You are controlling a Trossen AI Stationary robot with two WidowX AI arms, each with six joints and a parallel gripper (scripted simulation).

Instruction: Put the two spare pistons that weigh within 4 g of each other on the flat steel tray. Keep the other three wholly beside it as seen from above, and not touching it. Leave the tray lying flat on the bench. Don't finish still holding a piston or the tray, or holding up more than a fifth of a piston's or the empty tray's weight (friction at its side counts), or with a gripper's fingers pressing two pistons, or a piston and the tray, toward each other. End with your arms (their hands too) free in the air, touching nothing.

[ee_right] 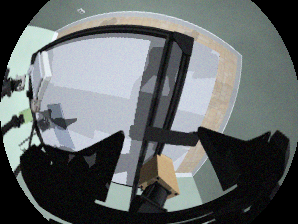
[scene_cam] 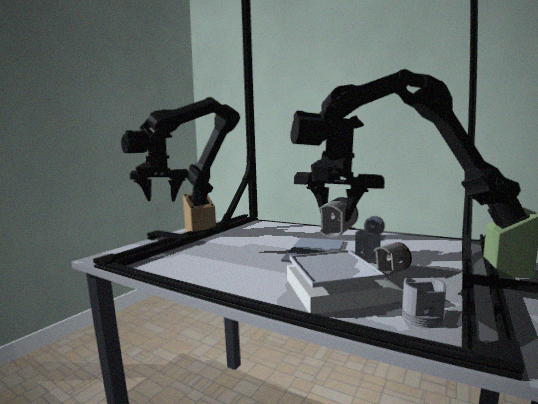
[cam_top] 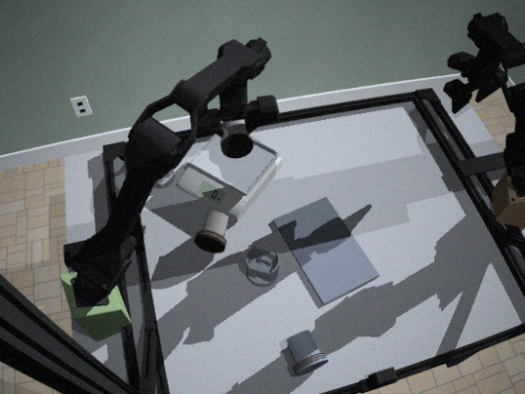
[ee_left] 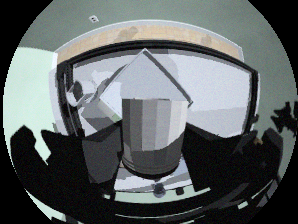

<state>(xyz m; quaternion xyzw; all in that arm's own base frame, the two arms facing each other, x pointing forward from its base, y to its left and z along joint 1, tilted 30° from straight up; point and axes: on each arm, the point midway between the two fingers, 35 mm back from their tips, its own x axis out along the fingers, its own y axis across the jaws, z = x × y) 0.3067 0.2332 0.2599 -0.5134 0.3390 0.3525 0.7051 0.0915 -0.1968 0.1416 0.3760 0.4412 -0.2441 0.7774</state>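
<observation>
Right now the white scale is 14 cm below my left hand and 2 cm ahead of it. The rest, counted from my left hand: flat steel tray (25 cm behind, 19 cm below, 15 cm to the right).
</observation>
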